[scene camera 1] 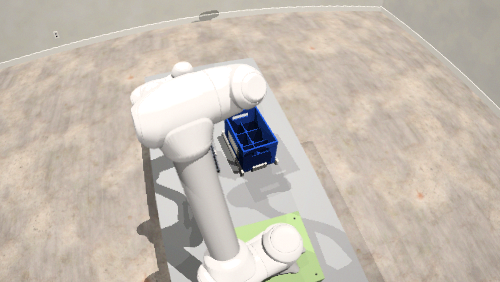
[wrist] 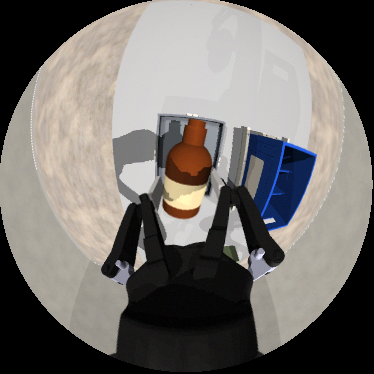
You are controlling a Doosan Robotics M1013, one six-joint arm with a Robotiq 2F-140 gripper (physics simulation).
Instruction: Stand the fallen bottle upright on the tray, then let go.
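Scene:
I can see my gripper in the wrist view (185, 177). There is a brown bottle as well, and it appears in the wrist view (188, 163).

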